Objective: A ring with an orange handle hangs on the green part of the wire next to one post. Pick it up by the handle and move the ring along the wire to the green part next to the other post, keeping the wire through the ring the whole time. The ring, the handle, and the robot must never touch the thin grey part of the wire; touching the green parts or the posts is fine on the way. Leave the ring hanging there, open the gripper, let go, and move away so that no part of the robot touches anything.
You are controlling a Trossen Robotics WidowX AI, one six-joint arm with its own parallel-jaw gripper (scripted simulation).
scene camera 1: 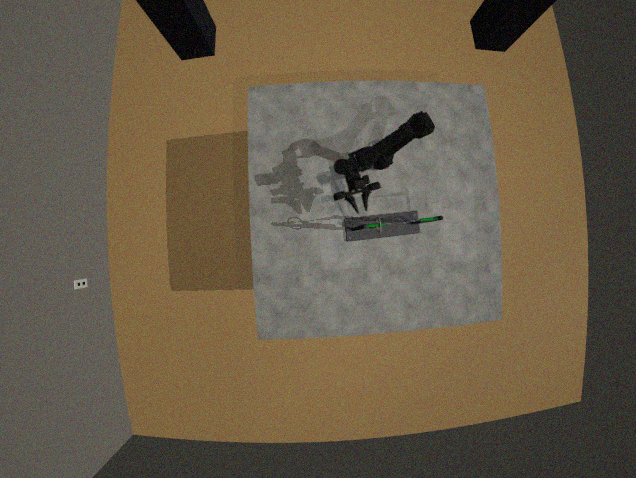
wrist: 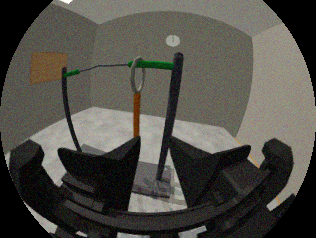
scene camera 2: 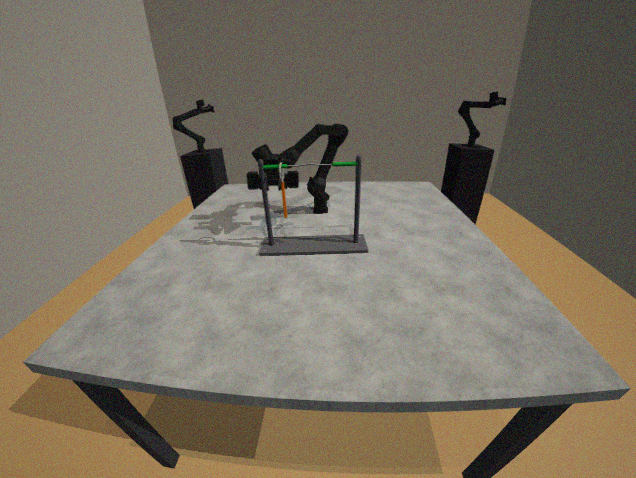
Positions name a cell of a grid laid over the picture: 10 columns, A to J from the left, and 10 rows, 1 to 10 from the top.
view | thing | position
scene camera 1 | my gripper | F5
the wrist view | my gripper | E6
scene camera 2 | grey base plate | F6
